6 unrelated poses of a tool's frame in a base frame.
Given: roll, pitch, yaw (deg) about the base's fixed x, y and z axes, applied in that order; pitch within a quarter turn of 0, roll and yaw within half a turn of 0; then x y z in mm.
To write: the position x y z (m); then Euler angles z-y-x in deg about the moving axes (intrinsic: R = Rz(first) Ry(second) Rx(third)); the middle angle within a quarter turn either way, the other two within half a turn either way. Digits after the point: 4 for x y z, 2 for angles.
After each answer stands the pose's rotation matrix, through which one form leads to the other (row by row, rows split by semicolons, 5 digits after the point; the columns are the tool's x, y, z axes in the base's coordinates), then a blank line. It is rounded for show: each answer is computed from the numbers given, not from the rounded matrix.
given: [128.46 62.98 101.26 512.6 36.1 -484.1]
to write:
[0.5126 0.0361 -0.4841 101.26 62.98 128.46]
-0.08871 0.47379 0.87616; 0.44556 0.80559 -0.39052; -0.89085 0.35574 -0.28256

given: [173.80 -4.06 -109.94 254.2 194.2 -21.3]
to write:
[0.2542 0.1942 -0.0213 -109.94 -4.06 173.80]
-0.34018 -0.93194 -0.12553; -0.93769 0.34623 -0.02934; 0.07080 0.10773 -0.99166

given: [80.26 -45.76 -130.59 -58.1 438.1 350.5]
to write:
[-0.0581 0.4381 0.3505 -130.59 -45.76 80.26]
-0.45393 0.58789 -0.66958; -0.52980 0.42613 0.73330; 0.71642 0.68761 0.11803

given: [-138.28 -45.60 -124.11 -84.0 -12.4 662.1]
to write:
[-0.0840 -0.0124 0.6621 -124.11 -45.60 -138.28]
-0.39236 -0.88463 0.25194; -0.57929 0.02490 -0.81474; 0.71447 -0.46562 -0.52223

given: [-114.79 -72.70 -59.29 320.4 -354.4 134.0]
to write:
[0.3204 -0.3544 0.1340 -59.29 -72.70 -114.79]
0.15187 0.08217 0.98498; -0.25567 -0.95936 0.11945; 0.95476 -0.26997 -0.12469

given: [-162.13 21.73 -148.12 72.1 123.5 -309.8]
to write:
[0.0721 0.1235 -0.3098 -148.12 21.73 -162.13]
-0.78881 -0.40619 0.46128; -0.49061 0.86819 -0.07447; -0.37023 -0.28505 -0.88412

